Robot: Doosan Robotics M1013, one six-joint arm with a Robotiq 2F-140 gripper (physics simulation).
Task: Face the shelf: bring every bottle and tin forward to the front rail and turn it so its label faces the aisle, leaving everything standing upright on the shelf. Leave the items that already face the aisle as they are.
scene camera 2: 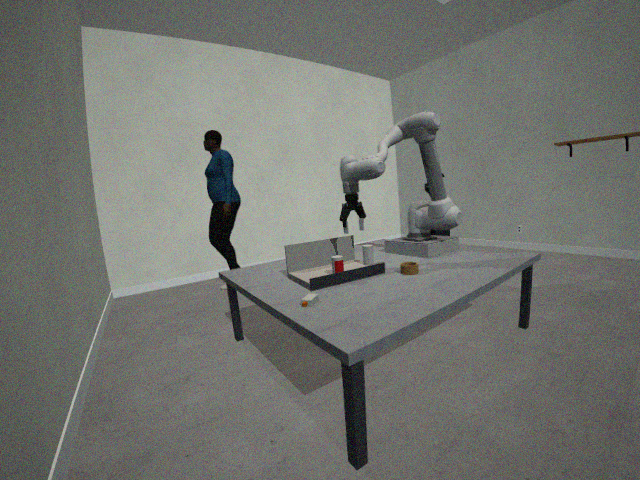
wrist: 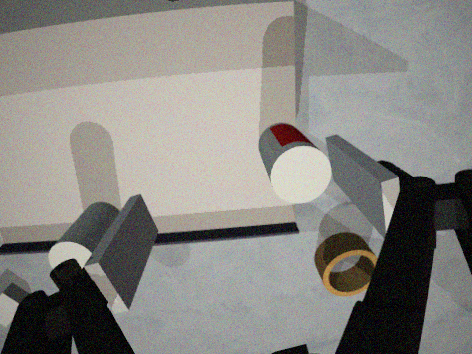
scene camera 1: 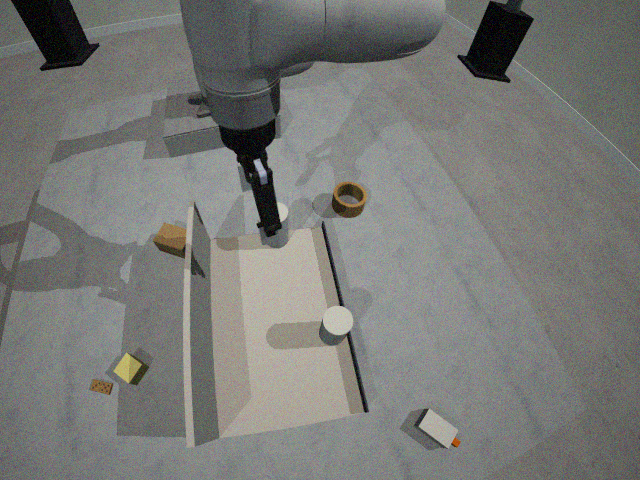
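Where they show: gripper, fingertip midpoint: [scene camera 2: 354,231] [wrist: 237,187] [scene camera 1: 259,213]; arm's base, link origin: [scene camera 2: 419,239].
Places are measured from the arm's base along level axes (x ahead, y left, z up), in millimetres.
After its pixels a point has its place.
The shelf [scene camera 1: 289,377] @[x 884, y 190, z -56 mm] [wrist: 200,150] @[x 652, y 184, z -56 mm] has a dark front rail [scene camera 1: 333,268] @[x 651, y 306, z -32 mm] [scene camera 2: 347,277] @[x 761, y 320, z -66 mm] [wrist: 225,232] @[x 619, y 303, z -44 mm]. One white-topped tin [scene camera 1: 337,321] @[x 799, y 286, z 43 mm] [scene camera 2: 338,264] @[x 804, y 316, z 9 mm] [wrist: 85,232] @[x 785, y 261, z 20 mm] stands upright at the rail, with its red label towards the aisle in scene camera 2. A second tin [scene camera 1: 277,238] [scene camera 2: 367,254] @[x 564, y 200, z 6 mm] [wrist: 301,174] @[x 546, y 175, z 53 mm] stands upright near the shelf's far end, back from the rail. Its red patch shows in the wrist view on the side away from the rail; its aisle side looks plain. My gripper [scene camera 1: 269,227] [scene camera 2: 353,226] @[x 612, y 150, z 138 mm] [wrist: 237,187] @[x 612, y 150, z 138 mm] is wide open and empty, above the shelf. One finger partly hides the second tin in scene camera 1.
An upright back panel [scene camera 1: 188,335] @[x 826, y 28, z 99 mm] bounds the shelf. An orange ring [scene camera 1: 349,209] @[x 463, y 376, z -53 mm] [scene camera 2: 409,269] @[x 447, y 422, z -60 mm] [wrist: 327,257] @[x 457, y 360, z -55 mm] lies beyond the far end. A white box with orange cap [scene camera 1: 437,427] @[x 1026, y 488, z -63 mm] [scene camera 2: 310,298] @[x 1034, y 512, z -63 mm] lies on the aisle side. A brown block [scene camera 1: 170,240] @[x 548, y -97, z -41 mm] and yellow block [scene camera 1: 128,367] @[x 857, y -156, z -53 mm] lie behind the panel.
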